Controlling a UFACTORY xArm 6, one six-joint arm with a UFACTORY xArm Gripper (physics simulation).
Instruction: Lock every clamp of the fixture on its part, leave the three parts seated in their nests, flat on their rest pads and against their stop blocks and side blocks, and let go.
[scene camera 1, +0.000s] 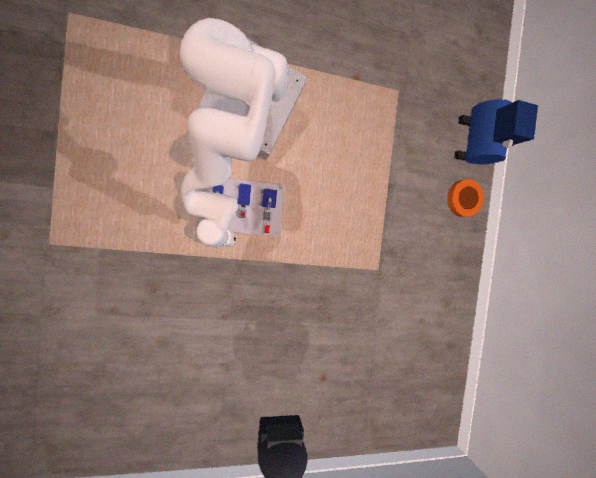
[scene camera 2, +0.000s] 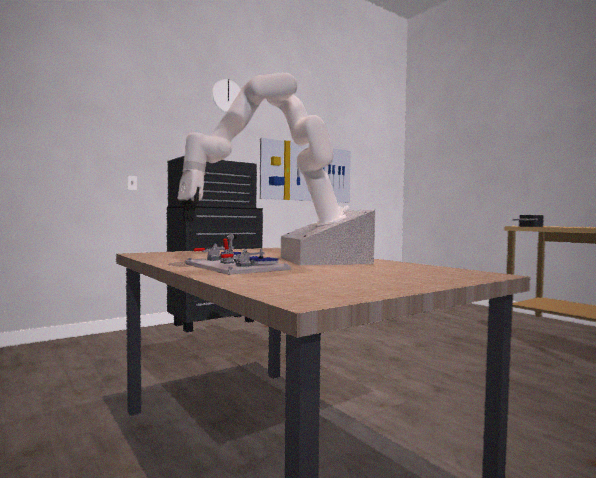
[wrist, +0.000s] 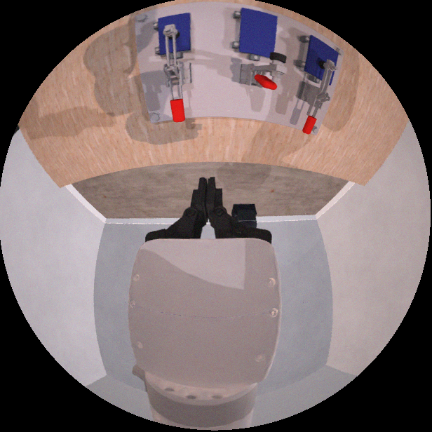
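Seen in the pictures: gripper, between the fingertips: (scene camera 2: 187, 221); arm's base, origin of its link: (scene camera 2: 331, 221).
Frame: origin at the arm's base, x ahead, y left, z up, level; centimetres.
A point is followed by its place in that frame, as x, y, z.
Observation:
The grey fixture plate (scene camera 1: 256, 221) {48.5, 12.6, -14.8} (scene camera 2: 260, 268) {41.2, 22.7, -15.1} (wrist: 215, 95) lies on the table with three blue parts in a row: left (scene camera 1: 218, 189) {39.4, -6.2, -12.2} (wrist: 184, 41), middle (scene camera 1: 244, 193) {38.0, 4.6, -13.2} (wrist: 258, 32) and right (scene camera 1: 269, 193) {35.1, 15.0, -12.7} (wrist: 317, 49). In the wrist view the left clamp (wrist: 173, 72) and right clamp (wrist: 322, 97) reach over their parts, handles laid outward. The middle clamp (wrist: 272, 69) stands raised, its black tip off the part. Each part lies beside round stops; flatness on the pads cannot be told. My gripper (scene camera 2: 191, 200) (wrist: 208, 186) is shut and empty, above the fixture's outer left side.
The wooden table (scene camera 1: 340, 175) {17.0, 46.1, -16.3} (scene camera 2: 400, 282) {14.1, 57.3, -16.3} (wrist: 225, 145) carries the arm's grey base block (scene camera 1: 286, 115) {5.1, 13.3, -0.8} (scene camera 2: 330, 247) {8.8, 13.2, -9.7} behind the fixture. A dark tool chest (scene camera 2: 230, 220) stands beyond the table. The arm hides the left clamp in the overhead view.

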